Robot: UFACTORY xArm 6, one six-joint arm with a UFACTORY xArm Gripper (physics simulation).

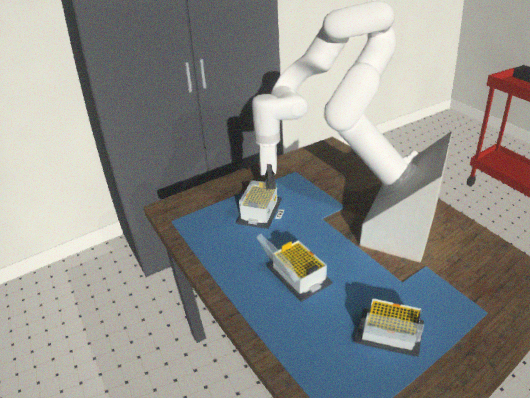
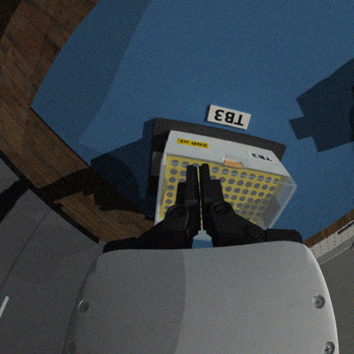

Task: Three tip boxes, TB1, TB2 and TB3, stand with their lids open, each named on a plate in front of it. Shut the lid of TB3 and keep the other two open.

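Frame: origin at the arm's base, x right, y back, z down, level; millimetres.
Where they show: gripper, fingertip midpoint: (image 1: 270, 187); arm's base, link origin: (image 1: 400, 180).
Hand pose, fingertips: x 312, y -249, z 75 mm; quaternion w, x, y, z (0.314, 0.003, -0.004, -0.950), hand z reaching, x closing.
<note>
Things, the pixels of their top centre, and the offset from my fingertips. Level surfaces: height alone.
- Box TB3, top centre: (image 1: 262, 192) dx -1, dy -35, dz +0 mm
- middle box, top centre: (image 1: 303, 255) dx -290, dy -120, dz +11 mm
- nearest box, top centre: (image 1: 395, 311) dx -574, dy -85, dz +11 mm
- blue mat, surface height: dz +78 mm
- wooden table, surface height: dz +80 mm
Box TB3 (image 1: 248, 213) (image 2: 225, 151) is white with yellow tips and stands at the far end of the mat. Its name plate (image 1: 280, 214) (image 2: 229, 116) lies in front of it. Its clear lid (image 1: 257, 204) (image 2: 285, 196) looks lowered over the tips; whether it is fully seated is hard to tell. My gripper (image 1: 270, 187) (image 2: 199, 179) is shut and empty, with its fingertips over the top of TB3, near the front edge. The middle box (image 1: 314, 280) has its lid (image 1: 265, 244) tilted up. The nearest box (image 1: 387, 340) has its clear lid (image 1: 392, 324) raised. The names of these two are not readable.
The boxes stand on dark bases on a blue mat (image 1: 225, 250) on a wooden table (image 1: 450, 225). The white arm mount (image 1: 400, 220) stands at the table's right side. A grey cabinet (image 1: 145, 100) is behind the table, and a red cart (image 1: 480, 127) is at the right.
</note>
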